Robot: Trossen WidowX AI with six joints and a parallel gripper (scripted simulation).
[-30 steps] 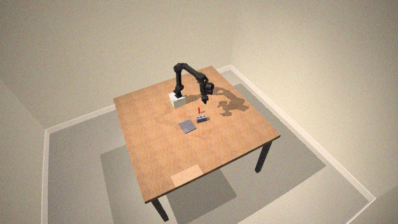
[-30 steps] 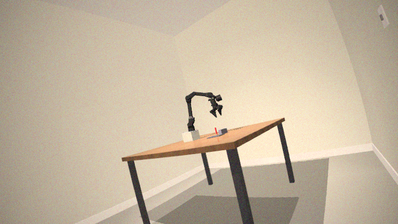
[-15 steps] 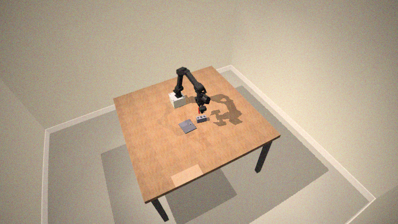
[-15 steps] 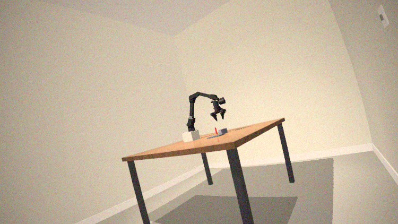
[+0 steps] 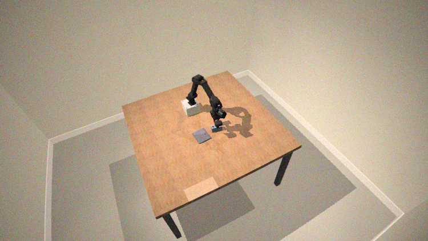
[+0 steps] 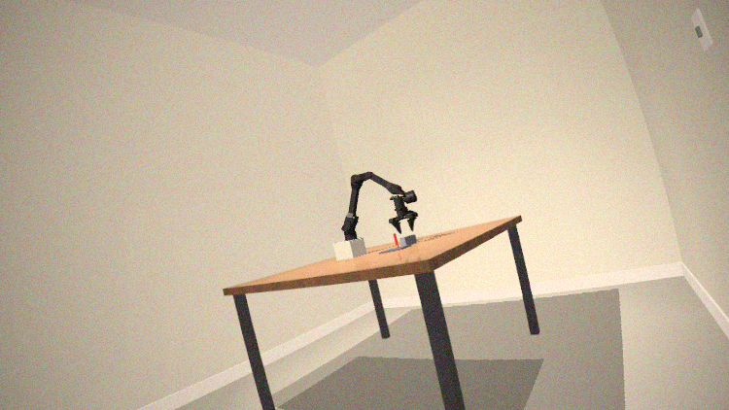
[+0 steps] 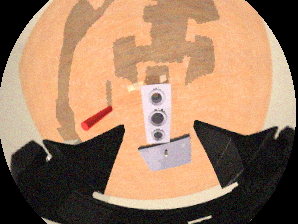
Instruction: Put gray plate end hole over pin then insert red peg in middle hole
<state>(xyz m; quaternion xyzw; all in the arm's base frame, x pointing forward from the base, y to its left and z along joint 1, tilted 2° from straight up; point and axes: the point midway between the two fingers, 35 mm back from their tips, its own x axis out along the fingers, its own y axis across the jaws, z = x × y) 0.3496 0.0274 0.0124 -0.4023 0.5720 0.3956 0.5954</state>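
Now: gripper tip 3 cm above the gray plate. Round my gripper tip: base 3 cm behind, 14 cm to the right, 6 cm below; red peg 9 cm behind, 4 cm to the left, 3 cm below.
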